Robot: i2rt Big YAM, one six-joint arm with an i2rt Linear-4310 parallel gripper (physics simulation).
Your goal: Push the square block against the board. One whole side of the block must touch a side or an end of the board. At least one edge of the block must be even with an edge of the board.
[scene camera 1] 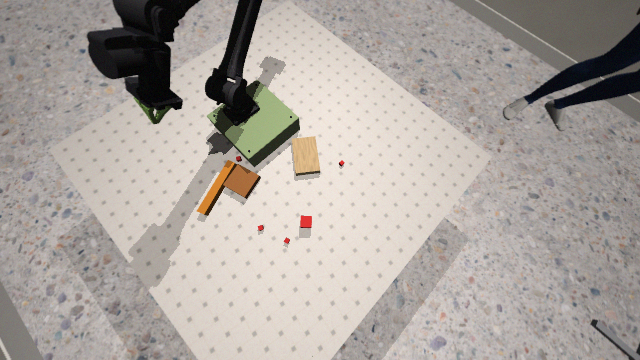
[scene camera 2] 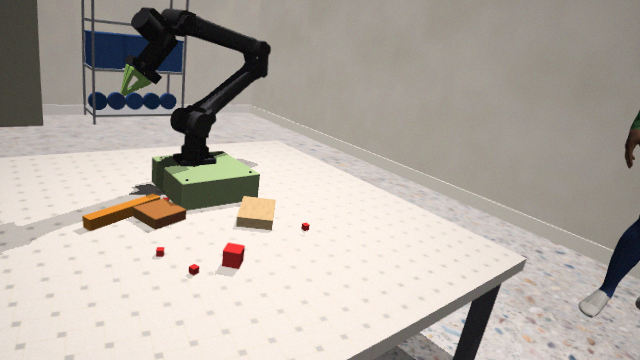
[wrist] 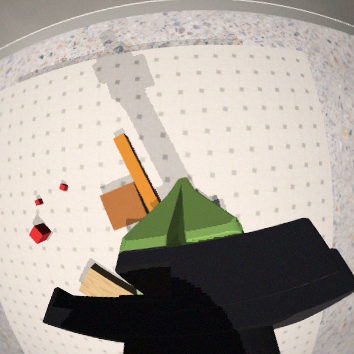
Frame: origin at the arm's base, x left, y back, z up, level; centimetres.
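Seen in the pictures: gripper, between the fingertips: (scene camera 1: 155,123) (scene camera 2: 122,94) (wrist: 183,183); arm's base, origin of its link: (scene camera 1: 242,110) (scene camera 2: 194,160).
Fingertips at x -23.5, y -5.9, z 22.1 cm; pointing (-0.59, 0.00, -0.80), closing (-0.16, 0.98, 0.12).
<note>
Offsets run from my fingertips to a thing's top centre.
A brown square block @[dy -14.7, dx +6.0, dz -27.8 cm] (scene camera 1: 242,181) (scene camera 2: 160,212) (wrist: 118,205) lies flat with one side along the side of the long orange board (scene camera 1: 215,190) (scene camera 2: 117,212) (wrist: 132,165). No gap shows between them in scene camera 1. The block sits at the board's end nearest the green base, and its edge there looks about even with that end. In the wrist view the fingers cover the end of the board. My gripper (scene camera 1: 155,121) (scene camera 2: 124,93) (wrist: 183,183) is shut and empty, high above the table and away from both pieces.
A pale wooden rectangular block @[dy -22.8, dx +31.6, dz -27.8 cm] (scene camera 1: 306,155) (scene camera 2: 257,211) lies right of them. The green base (scene camera 1: 272,117) (scene camera 2: 220,192) stands behind. A red cube @[dy -43.2, dx +14.1, dz -26.8 cm] (scene camera 1: 306,221) (scene camera 2: 233,255) and several tiny red cubes lie around; one @[dy -5.7, dx +10.5, dz -29.2 cm] (scene camera 1: 238,158) is between the board's end and the base.
</note>
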